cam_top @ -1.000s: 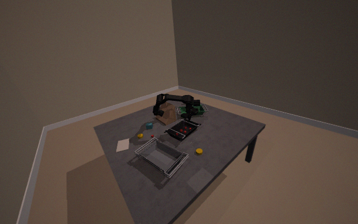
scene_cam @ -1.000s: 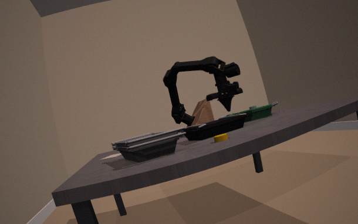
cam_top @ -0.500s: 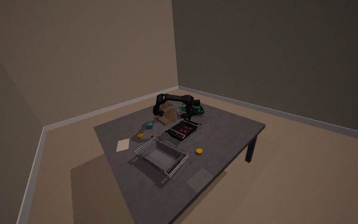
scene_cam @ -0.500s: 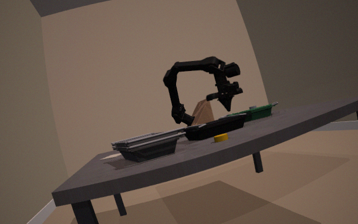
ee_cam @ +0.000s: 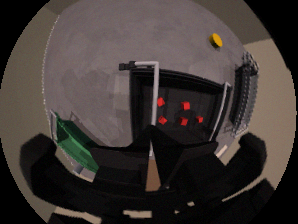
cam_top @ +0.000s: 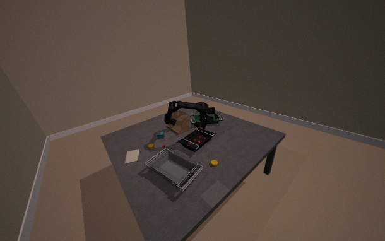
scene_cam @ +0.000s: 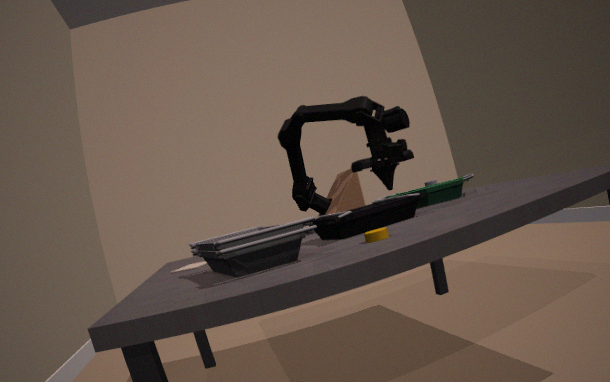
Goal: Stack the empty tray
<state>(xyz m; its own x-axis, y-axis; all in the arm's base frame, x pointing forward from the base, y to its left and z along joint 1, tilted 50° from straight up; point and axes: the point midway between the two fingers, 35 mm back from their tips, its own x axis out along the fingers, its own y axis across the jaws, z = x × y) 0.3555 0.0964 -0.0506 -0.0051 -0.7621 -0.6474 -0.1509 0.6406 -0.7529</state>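
My gripper tip is 23 cm to the right of the green tray, 21 cm past it and 4 cm above it. Also, from my gripper tip: pale card: 60 cm to the right, 23 cm behind, 8 cm below; then teal cube: 31 cm behind, 29 cm to the right, 6 cm below; then grey cylinder: 48 cm behind, 40 cm to the left, 5 cm below.
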